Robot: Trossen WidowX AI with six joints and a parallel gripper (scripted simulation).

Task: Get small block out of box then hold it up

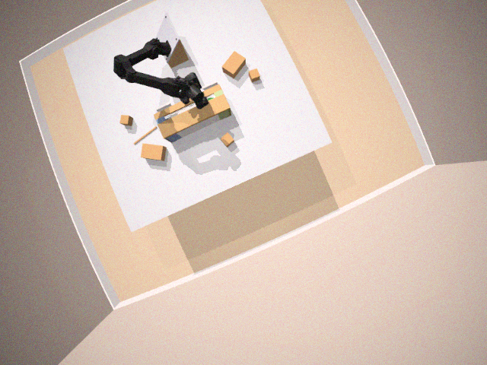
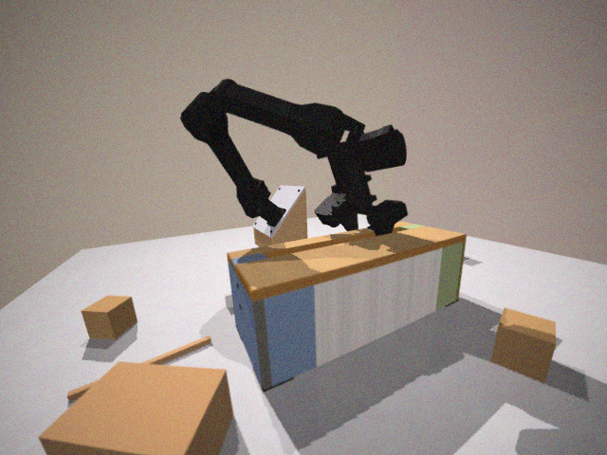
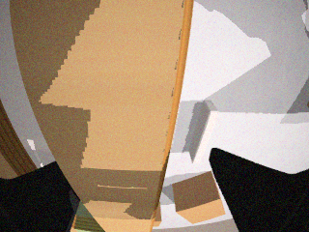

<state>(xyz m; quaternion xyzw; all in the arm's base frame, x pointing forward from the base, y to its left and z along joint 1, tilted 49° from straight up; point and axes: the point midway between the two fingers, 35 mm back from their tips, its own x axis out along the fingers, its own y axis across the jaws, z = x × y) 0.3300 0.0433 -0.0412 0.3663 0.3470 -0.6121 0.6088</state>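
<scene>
Now: the green block 60 mm ahead of my gripper tip and 20 mm to the left of it. Round my gripper tip: long box 100 mm to the right, 30 mm below, 30 mm ahead; then thin stick 410 mm to the right, 90 mm below, 20 mm ahead; then small carton 270 mm ahead, 60 mm below, 10 mm to the left.
</scene>
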